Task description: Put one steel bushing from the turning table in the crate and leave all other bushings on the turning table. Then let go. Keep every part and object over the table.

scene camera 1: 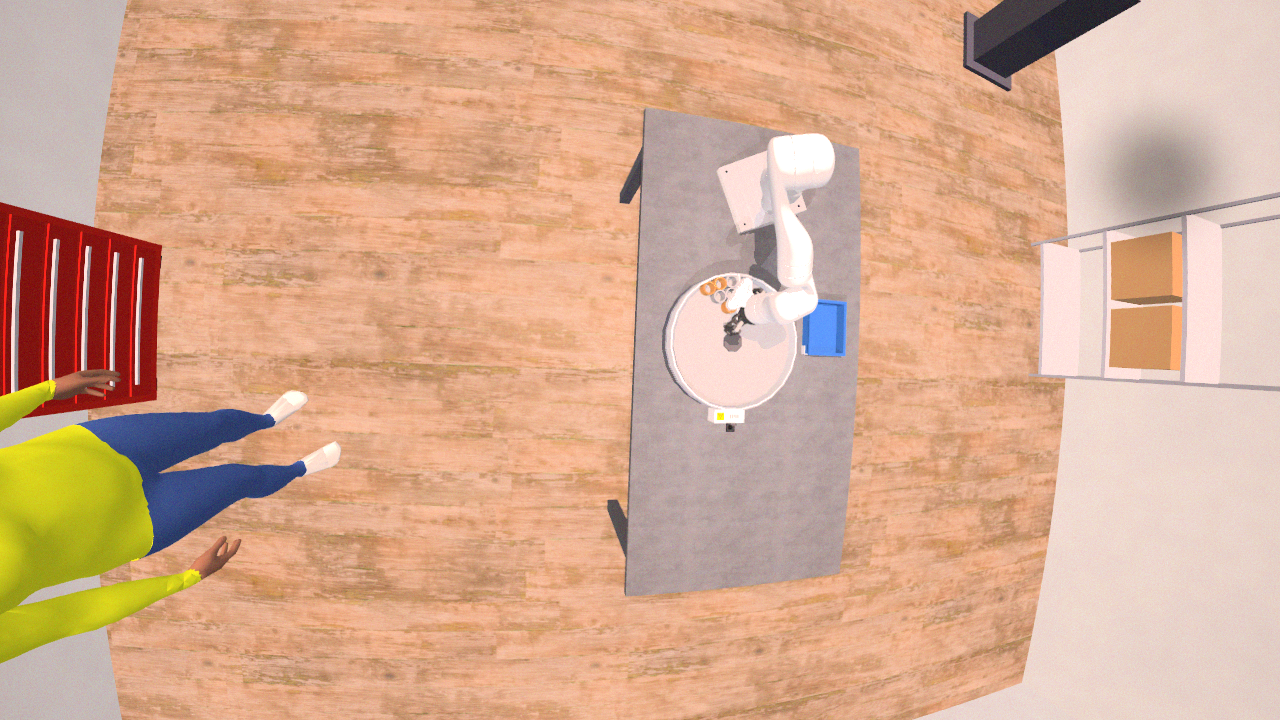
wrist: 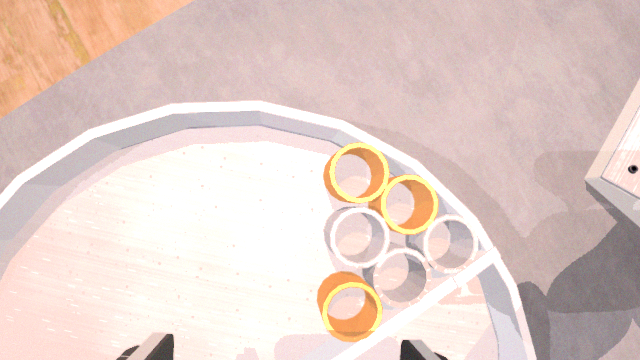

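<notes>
Three grey steel bushings stand upright in a tight cluster on the turning table, by its rim and a white divider bar. Three orange-yellow bushings stand upright among them; one is near the bar, nearer the gripper. My gripper is open and empty, over the turning table near its dark hub; in the wrist view the cluster lies ahead of the fingers. The blue crate stands beside the turning table and does not show in the wrist view.
The grey table carries everything. The arm's base plate is at its far end. A small white box with a yellow mark is attached at the turning table's edge. The arm reaches over between the cluster and the crate. A person lies or stands far left.
</notes>
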